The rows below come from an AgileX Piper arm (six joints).
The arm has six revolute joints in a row. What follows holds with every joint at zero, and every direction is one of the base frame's. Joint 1 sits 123.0 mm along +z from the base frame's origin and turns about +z. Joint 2 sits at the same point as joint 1 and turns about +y. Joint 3 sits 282.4 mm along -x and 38.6 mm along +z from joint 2 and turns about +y. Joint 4 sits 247.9 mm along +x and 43.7 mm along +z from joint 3 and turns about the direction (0.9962, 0, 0.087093). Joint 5 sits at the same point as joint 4 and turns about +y. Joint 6 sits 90.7 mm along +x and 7.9 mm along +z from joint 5 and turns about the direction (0.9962, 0, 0.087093). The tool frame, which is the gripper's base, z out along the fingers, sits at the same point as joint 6; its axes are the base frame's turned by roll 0.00, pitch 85.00 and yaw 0.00 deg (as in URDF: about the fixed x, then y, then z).
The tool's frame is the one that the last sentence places.
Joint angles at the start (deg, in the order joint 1, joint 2, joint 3, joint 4, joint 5, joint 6):
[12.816, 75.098, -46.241, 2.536, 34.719, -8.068]
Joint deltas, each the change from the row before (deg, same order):
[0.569, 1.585, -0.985, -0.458, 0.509, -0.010]
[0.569, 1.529, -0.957, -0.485, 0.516, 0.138]
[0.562, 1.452, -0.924, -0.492, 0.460, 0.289]
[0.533, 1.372, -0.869, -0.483, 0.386, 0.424]
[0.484, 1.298, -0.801, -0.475, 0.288, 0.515]
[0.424, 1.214, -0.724, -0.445, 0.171, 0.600]
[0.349, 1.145, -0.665, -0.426, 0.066, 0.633]
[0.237, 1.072, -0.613, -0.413, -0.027, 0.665]
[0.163, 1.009, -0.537, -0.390, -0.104, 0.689]
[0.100, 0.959, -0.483, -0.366, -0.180, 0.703]
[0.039, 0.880, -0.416, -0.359, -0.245, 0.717]
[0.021, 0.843, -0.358, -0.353, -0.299, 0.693]
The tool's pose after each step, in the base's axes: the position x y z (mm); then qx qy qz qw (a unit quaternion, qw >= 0). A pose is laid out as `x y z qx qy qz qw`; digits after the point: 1 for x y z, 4 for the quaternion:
248.4 61.1 244.3 -0.1683 0.9503 0.0261 0.2605
253.0 64.4 241.7 -0.1750 0.9516 0.0239 0.2514
257.3 67.7 239.1 -0.1804 0.9528 0.0220 0.2431
261.4 70.9 236.6 -0.1843 0.9540 0.0203 0.2356
265.3 73.9 234.1 -0.1870 0.9551 0.0186 0.2290
269.0 76.6 231.5 -0.1882 0.9562 0.0172 0.2235
272.6 79.0 229.0 -0.1884 0.9572 0.0159 0.2190
276.1 80.9 226.6 -0.1873 0.9583 0.0145 0.2154
279.5 82.4 224.1 -0.1852 0.9594 0.0132 0.2125
282.8 83.5 221.6 -0.1824 0.9604 0.0121 0.2101
285.9 84.3 219.1 -0.1789 0.9615 0.0110 0.2085
288.8 85.0 216.6 -0.1754 0.9624 0.0099 0.2071

